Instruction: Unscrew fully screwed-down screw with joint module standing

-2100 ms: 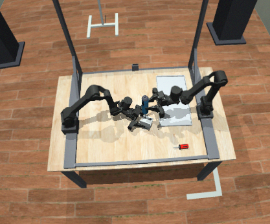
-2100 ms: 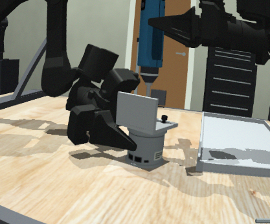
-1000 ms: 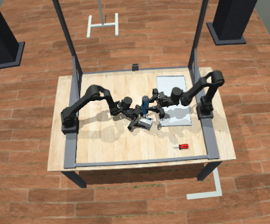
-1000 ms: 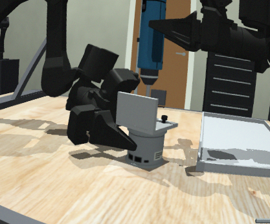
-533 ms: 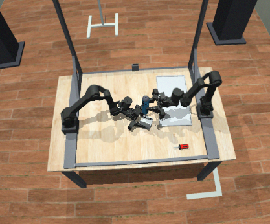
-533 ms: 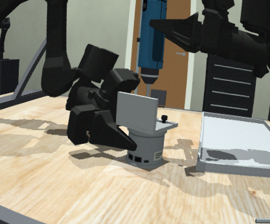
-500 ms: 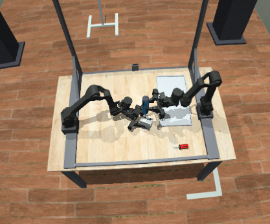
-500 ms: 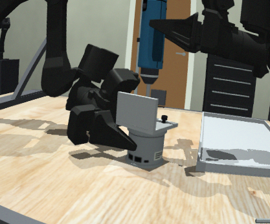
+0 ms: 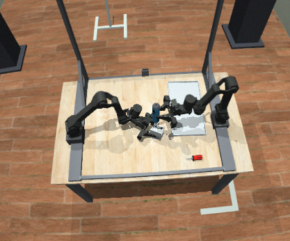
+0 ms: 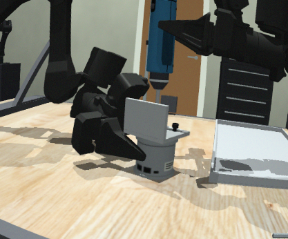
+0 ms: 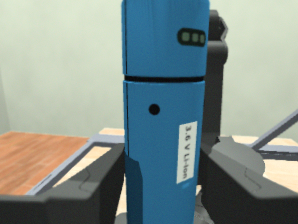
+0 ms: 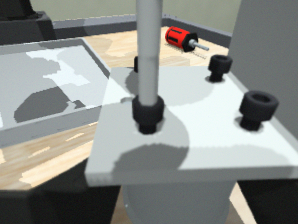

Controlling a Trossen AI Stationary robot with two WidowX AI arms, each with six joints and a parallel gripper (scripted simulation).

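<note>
Right now my right hand is 20 mm to the right of the grey joint module, 10 mm short of it and 10 mm above it. The rest, counted from my right hand: l-shaped bracket: 30 mm above, 20 mm to the left, 20 mm ahead; then black screw: 50 mm to the left, 30 mm above, 10 mm ahead; then white tray: 240 mm to the left, 160 mm behind, 30 mm below.
</note>
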